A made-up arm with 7 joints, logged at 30 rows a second.
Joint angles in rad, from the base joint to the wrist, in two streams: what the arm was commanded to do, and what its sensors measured. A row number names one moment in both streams.
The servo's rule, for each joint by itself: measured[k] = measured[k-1] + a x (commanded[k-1-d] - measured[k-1]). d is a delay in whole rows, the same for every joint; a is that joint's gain. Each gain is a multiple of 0.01, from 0.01 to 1. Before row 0 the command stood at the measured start. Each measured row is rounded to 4 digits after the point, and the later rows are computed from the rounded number. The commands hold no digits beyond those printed.
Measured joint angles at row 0: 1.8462, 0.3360, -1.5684, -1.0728, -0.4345, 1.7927, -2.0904
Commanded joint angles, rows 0 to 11: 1.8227, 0.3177, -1.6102, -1.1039, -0.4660, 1.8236, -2.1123; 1.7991, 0.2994, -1.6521, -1.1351, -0.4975, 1.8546, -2.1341; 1.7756, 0.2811, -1.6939, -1.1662, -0.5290, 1.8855, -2.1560; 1.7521, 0.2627, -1.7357, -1.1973, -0.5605, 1.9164, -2.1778; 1.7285, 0.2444, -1.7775, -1.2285, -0.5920, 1.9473, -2.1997; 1.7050, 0.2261, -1.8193, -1.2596, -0.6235, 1.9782, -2.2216; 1.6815, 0.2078, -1.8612, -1.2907, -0.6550, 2.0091, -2.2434; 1.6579, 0.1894, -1.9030, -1.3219, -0.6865, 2.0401, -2.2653; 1.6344, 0.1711, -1.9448, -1.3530, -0.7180, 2.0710, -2.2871; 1.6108, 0.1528, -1.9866, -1.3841, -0.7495, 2.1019, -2.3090; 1.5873, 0.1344, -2.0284, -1.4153, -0.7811, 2.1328, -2.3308; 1.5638, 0.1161, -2.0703, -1.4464, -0.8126, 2.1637, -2.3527
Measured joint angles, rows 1 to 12: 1.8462, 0.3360, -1.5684, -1.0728, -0.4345, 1.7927, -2.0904; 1.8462, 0.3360, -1.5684, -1.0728, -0.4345, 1.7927, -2.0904; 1.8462, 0.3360, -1.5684, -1.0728, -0.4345, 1.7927, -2.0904; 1.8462, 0.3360, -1.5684, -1.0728, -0.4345, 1.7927, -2.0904; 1.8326, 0.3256, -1.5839, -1.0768, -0.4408, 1.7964, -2.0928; 1.8132, 0.3107, -1.6091, -1.0844, -0.4521, 1.8034, -2.0973; 1.7914, 0.2938, -1.6405, -1.0950, -0.4675, 1.8133, -2.1038; 1.7686, 0.2761, -1.6757, -1.1083, -0.4861, 1.8257, -2.1119; 1.7453, 0.2580, -1.7134, -1.1239, -0.5073, 1.8403, -2.1216; 1.7219, 0.2398, -1.7526, -1.1415, -0.5305, 1.8568, -2.1326; 1.6985, 0.2216, -1.7928, -1.1609, -0.5554, 1.8751, -2.1448; 1.6750, 0.2032, -1.8336, -1.1818, -0.5816, 1.8949, -2.1581
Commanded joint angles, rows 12 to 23: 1.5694, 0.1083, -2.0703, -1.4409, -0.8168, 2.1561, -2.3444; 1.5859, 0.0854, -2.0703, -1.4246, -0.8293, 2.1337, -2.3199; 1.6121, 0.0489, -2.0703, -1.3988, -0.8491, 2.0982, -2.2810; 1.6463, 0.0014, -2.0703, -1.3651, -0.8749, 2.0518, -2.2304; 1.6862, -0.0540, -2.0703, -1.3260, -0.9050, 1.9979, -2.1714; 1.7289, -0.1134, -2.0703, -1.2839, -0.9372, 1.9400, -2.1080; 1.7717, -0.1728, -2.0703, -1.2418, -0.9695, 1.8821, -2.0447; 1.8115, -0.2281, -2.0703, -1.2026, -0.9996, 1.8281, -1.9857; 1.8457, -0.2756, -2.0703, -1.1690, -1.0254, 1.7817, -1.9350; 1.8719, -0.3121, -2.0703, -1.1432, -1.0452, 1.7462, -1.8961; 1.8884, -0.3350, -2.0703, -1.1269, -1.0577, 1.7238, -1.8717; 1.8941, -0.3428, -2.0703, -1.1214, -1.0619, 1.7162, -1.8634
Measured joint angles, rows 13 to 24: 1.6515, 0.1849, -1.8747, -1.2041, -0.6089, 1.9160, -2.1723; 1.6279, 0.1666, -1.9161, -1.2275, -0.6370, 1.9383, -2.1873; 1.6044, 0.1482, -1.9577, -1.2519, -0.6658, 1.9616, -2.2031; 1.5809, 0.1299, -1.9994, -1.2772, -0.6952, 1.9859, -2.2196; 1.5742, 0.1176, -2.0256, -1.2985, -0.7195, 2.0063, -2.2333; 1.5810, 0.0992, -2.0421, -1.3149, -0.7415, 2.0216, -2.2428; 1.5990, 0.0705, -2.0525, -1.3258, -0.7630, 2.0308, -2.2470; 1.6264, 0.0311, -2.0591, -1.3309, -0.7854, 2.0333, -2.2452; 1.6611, -0.0174, -2.0632, -1.3303, -0.8093, 2.0291, -2.2371; 1.7004, -0.0721, -2.0658, -1.3243, -0.8349, 2.0184, -2.2229; 1.7418, -0.1295, -2.0675, -1.3136, -0.8618, 2.0020, -2.2033; 1.7822, -0.1857, -2.0685, -1.2992, -0.8894, 1.9811, -2.1794
